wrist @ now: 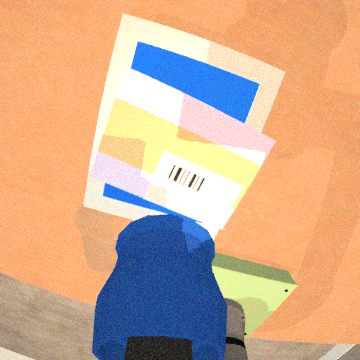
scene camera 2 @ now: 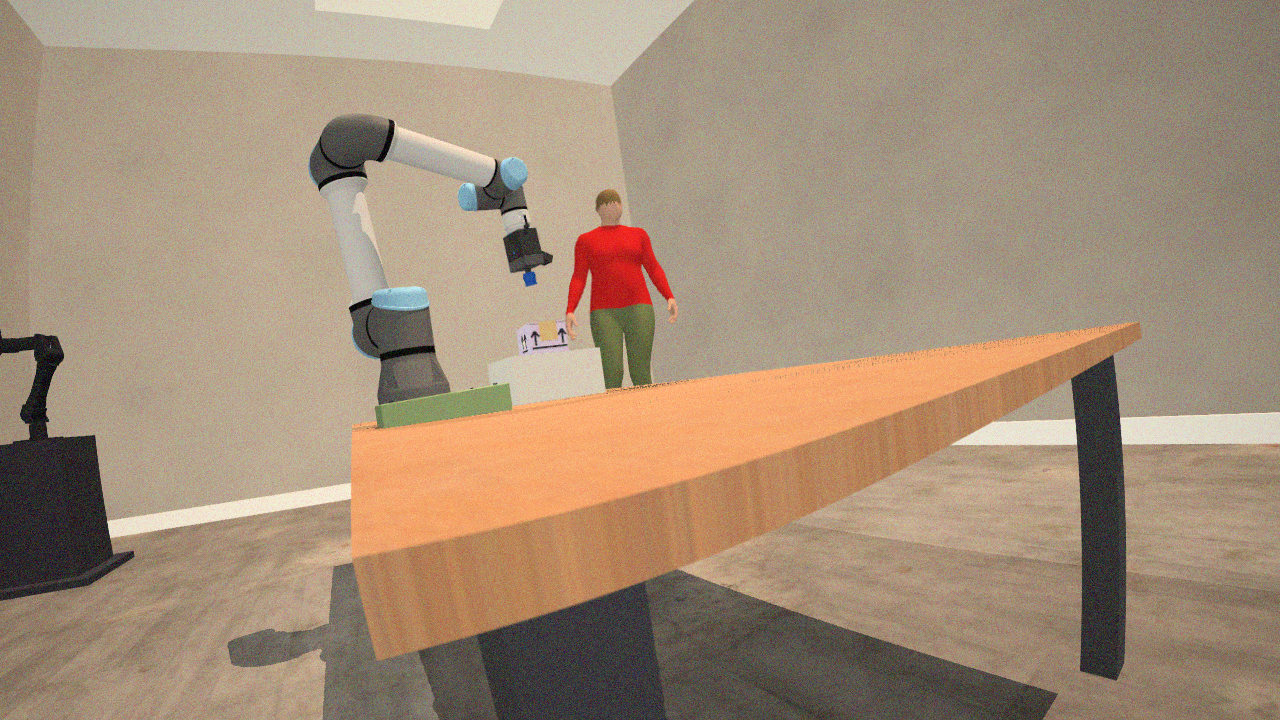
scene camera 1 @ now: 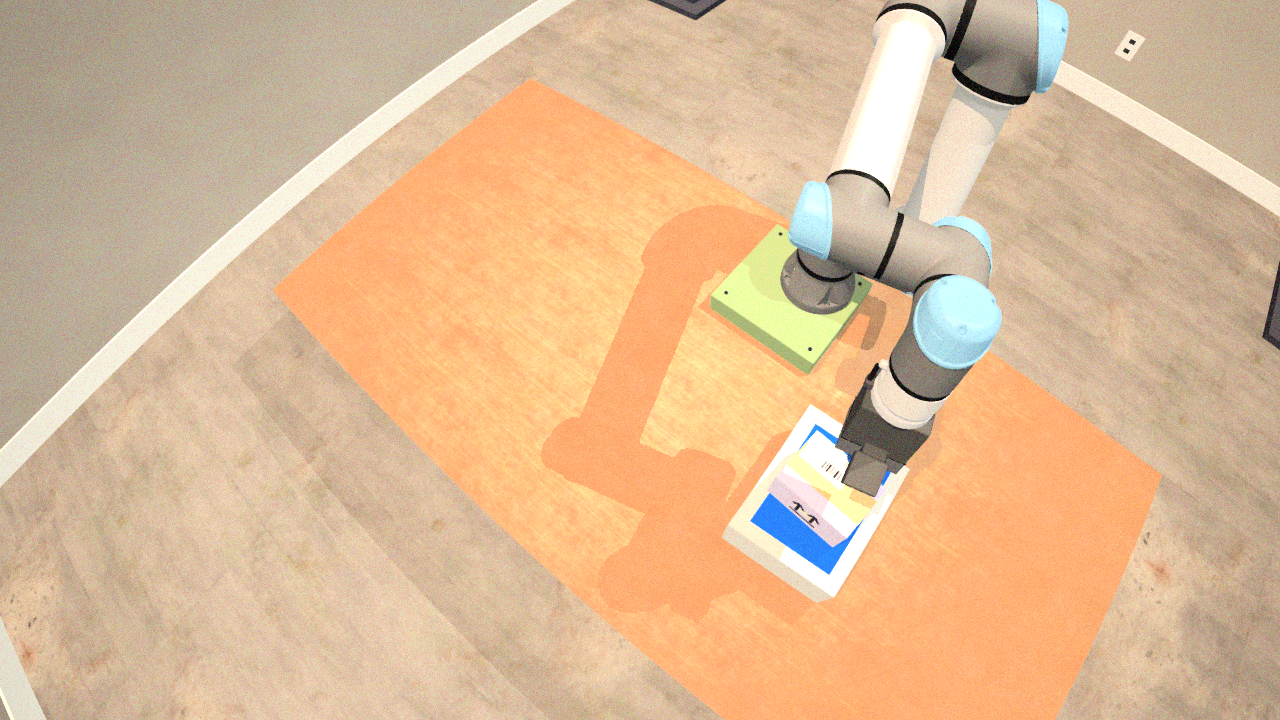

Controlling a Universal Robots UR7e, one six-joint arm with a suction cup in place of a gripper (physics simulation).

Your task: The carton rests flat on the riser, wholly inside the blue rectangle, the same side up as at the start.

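Where they show: hand at its tool point: (wrist: 164,253) (scene camera 2: 531,284); arm's base at its link origin: (scene camera 2: 414,398) (scene camera 1: 816,283).
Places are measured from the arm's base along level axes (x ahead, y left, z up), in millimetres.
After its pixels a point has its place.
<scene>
The carton (scene camera 1: 810,501) {x 426, y 237, z 158 mm} (scene camera 2: 543,338) {x 364, y 178, z 114 mm} (wrist: 140,120) {x 400, y 288, z 158 mm}, pale lilac with yellow tape and a barcode label on top, sits flat on the white riser (scene camera 1: 774,559) {x 505, y 252, z 59 mm} (scene camera 2: 554,374) {x 370, y 151, z 18 mm} (wrist: 170,41) {x 486, y 298, z 74 mm}. The arrows on its side point up. The blue rectangle (scene camera 1: 796,537) {x 459, y 257, z 74 mm} (wrist: 195,75) {x 462, y 258, z 74 mm} shows beyond two opposite ends of the carton. Along the carton's long sides its margin is too slim or hidden to tell. My suction gripper (scene camera 1: 886,434) (scene camera 2: 529,279) (wrist: 166,230) is open and holds nothing. Its blue cup hangs above the carton with a visible gap in scene camera 2; the cup is hidden in scene camera 1.
The arm's green base plate (scene camera 1: 769,313) {x 125, y -32, z 5 mm} (scene camera 2: 443,405) {x 35, y -149, z -20 mm} (wrist: 255,285) {x 135, y -41, z 5 mm} lies near the riser on the orange table (scene camera 1: 447,268) {x 451, y -652, z -46 mm} (scene camera 2: 716,429) {x 35, y -913, z -46 mm} (wrist: 45,100) {x 350, y 495, z -46 mm}. A person in red (scene camera 2: 617,268) stands behind the riser. A black pedestal with a small arm (scene camera 2: 53,510) stands at the left.
</scene>
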